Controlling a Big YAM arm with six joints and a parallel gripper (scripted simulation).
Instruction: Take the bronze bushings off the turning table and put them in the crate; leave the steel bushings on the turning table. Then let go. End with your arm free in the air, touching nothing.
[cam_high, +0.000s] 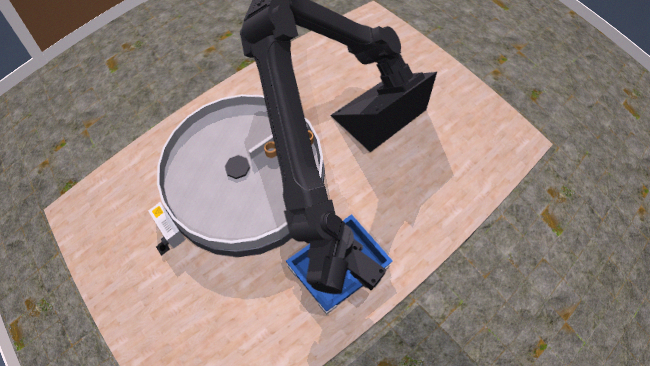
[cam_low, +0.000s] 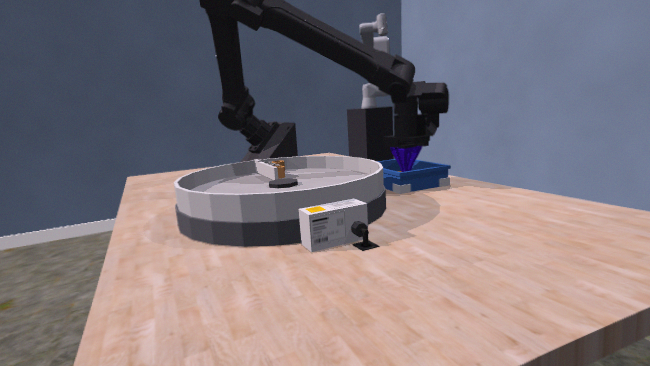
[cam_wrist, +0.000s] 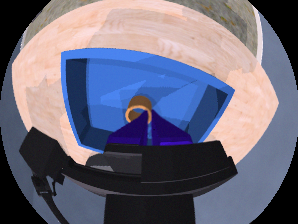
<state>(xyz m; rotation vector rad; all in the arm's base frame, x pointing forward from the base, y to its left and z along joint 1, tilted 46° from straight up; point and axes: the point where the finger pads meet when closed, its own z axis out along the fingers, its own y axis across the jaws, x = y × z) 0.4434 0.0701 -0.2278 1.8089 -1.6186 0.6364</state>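
Right now the blue crate is 1 cm behind my hand and 1 cm below it. Round my hand: grey turning table: 34 cm to the right, 2 cm above.
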